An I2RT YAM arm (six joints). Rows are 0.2 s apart.
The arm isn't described. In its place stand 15 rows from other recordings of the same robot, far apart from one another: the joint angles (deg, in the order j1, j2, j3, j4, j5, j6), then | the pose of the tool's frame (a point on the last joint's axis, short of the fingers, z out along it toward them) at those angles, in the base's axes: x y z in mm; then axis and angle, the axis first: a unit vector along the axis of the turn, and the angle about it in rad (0 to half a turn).
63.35 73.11 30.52 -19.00 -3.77 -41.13 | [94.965 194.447 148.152 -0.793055 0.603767 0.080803 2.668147]
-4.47 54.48 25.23 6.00 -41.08 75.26 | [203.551 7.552 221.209 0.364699 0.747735 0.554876 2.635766]
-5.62 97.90 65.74 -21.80 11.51 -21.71 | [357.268 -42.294 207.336 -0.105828 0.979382 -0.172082 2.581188]
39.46 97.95 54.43 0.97 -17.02 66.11 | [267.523 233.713 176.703 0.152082 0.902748 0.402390 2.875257]
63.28 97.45 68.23 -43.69 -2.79 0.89 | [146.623 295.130 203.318 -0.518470 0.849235 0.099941 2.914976]
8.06 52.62 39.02 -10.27 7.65 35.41 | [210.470 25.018 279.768 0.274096 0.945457 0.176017 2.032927]
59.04 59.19 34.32 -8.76 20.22 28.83 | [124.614 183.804 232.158 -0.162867 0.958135 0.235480 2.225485]
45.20 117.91 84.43 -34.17 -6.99 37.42 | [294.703 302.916 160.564 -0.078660 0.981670 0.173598 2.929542]
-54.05 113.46 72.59 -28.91 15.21 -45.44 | [219.685 -318.835 139.061 0.096424 0.971398 -0.216998 3.115590]
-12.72 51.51 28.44 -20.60 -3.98 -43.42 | [179.856 -38.065 203.717 -0.275044 0.946599 -0.168228 2.400936]
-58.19 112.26 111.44 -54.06 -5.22 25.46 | [228.778 -362.692 324.788 0.655364 0.753949 -0.045372 2.529243]
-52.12 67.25 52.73 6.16 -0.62 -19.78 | [171.341 -219.629 337.686 0.244803 0.859259 -0.449160 2.020679]
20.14 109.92 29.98 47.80 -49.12 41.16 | [266.951 126.572 79.192 -0.053497 0.835058 0.547554 2.753037]
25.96 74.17 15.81 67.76 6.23 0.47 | [213.437 99.619 208.247 -0.154139 0.965200 0.211260 1.447252]
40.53 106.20 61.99 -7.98 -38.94 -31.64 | [269.302 259.688 158.851 -0.638172 0.684632 0.352158 2.573766]
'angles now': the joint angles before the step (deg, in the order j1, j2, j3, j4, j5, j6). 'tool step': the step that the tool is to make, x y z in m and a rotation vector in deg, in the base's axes. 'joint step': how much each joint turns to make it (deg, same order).
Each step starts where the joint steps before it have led.
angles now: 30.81 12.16 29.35 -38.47 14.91 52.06
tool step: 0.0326 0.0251 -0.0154 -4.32 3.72 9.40
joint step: 0.03 12.02 -2.87 10.51 -7.88 -5.48
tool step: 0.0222 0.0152 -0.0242 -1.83 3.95 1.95
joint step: 0.23 9.49 -3.24 8.45 -1.73 -0.39
